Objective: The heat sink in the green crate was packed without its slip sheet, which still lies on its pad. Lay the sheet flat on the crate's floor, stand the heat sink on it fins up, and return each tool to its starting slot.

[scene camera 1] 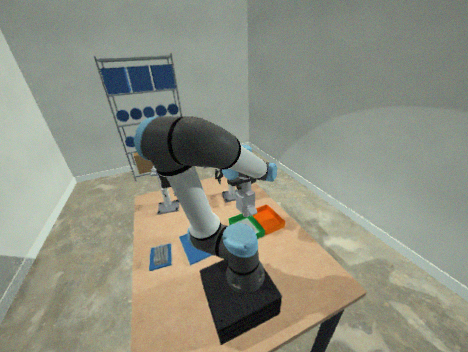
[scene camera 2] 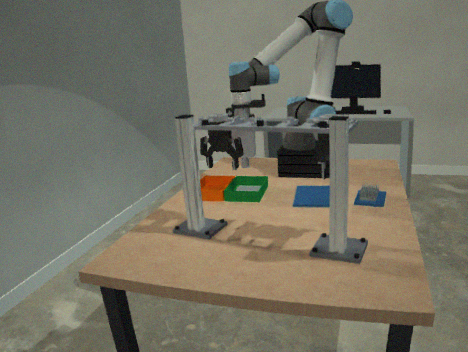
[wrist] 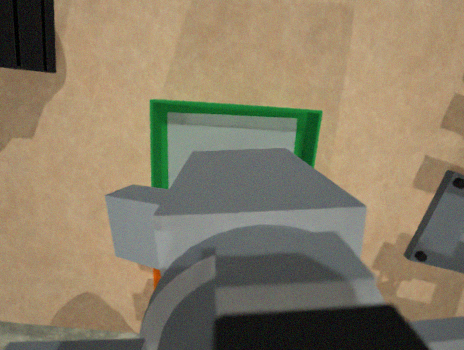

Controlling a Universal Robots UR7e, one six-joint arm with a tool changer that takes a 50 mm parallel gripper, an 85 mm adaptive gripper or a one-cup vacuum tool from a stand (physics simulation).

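Places are measured from the arm's base along level axes (x right, y ahead, z up), in metres.
Pixels of known places: arm's base, origin of the base link: (scene camera 1: 245, 274) (scene camera 2: 299, 146).
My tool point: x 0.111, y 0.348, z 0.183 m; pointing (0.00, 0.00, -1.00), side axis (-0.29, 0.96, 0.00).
For each thing: its top centre in the pictures, then the offset to it from my tool point. "pt": a spot on its surface instead.
- vacuum tool, middle of its top: (scene camera 2: 243, 118) (scene camera 1: 245, 187) dx +0.001, dy -0.010, dz +0.000 m
- green crate, middle of its top: (wrist: 229, 223) (scene camera 2: 229, 183) (scene camera 1: 256, 219) dx +0.069, dy +0.014, dz -0.257 m
- pale grey slip sheet, middle of its top: (wrist: 231, 159) (scene camera 2: 247, 192) (scene camera 1: 246, 229) dx +0.000, dy -0.001, dz -0.295 m
- heat sink, middle of its top: (scene camera 2: 369, 188) (scene camera 1: 160, 252) dx -0.473, dy -0.061, dz -0.260 m
- small blue pad, surface spot: (scene camera 2: 380, 199) pt dx -0.519, dy -0.034, dz -0.290 m
- larger blue pad, surface spot: (scene camera 2: 312, 196) pt dx -0.268, dy -0.005, dz -0.290 m
- post, surface spot: (scene camera 2: 339, 185) pt dx -0.454, dy +0.393, dz -0.097 m
The arm carries the vacuum tool (scene camera 1: 248, 214) (scene camera 2: 245, 162) (wrist: 260, 182), a light grey block with its cup pointing down, above the green crate (scene camera 1: 260, 233) (scene camera 2: 245, 196) (wrist: 159, 150). Nothing hangs from the cup in the scene views; the tool body hides the cup in the wrist view. The pale grey slip sheet (scene camera 1: 251, 226) (scene camera 2: 248, 188) (wrist: 200, 137) lies flat on the crate's floor, its near part hidden in the wrist view. The heat sink (scene camera 1: 161, 255) (scene camera 2: 369, 193) stands fins up on the small blue pad (scene camera 1: 160, 267) (scene camera 2: 380, 199). The larger blue pad (scene camera 1: 195, 252) (scene camera 2: 312, 196) bears no sheet where visible.
An orange crate (scene camera 1: 280, 227) (scene camera 2: 212, 194) (wrist: 157, 277) adjoins the green crate. The tool stand (scene camera 2: 192, 175) (wrist: 440, 230) holds the black adaptive gripper (scene camera 2: 220, 142) and another tool, mostly hidden by a post (scene camera 2: 339, 185). The black robot base (scene camera 1: 240, 305) (scene camera 2: 302, 165) stands on the table.
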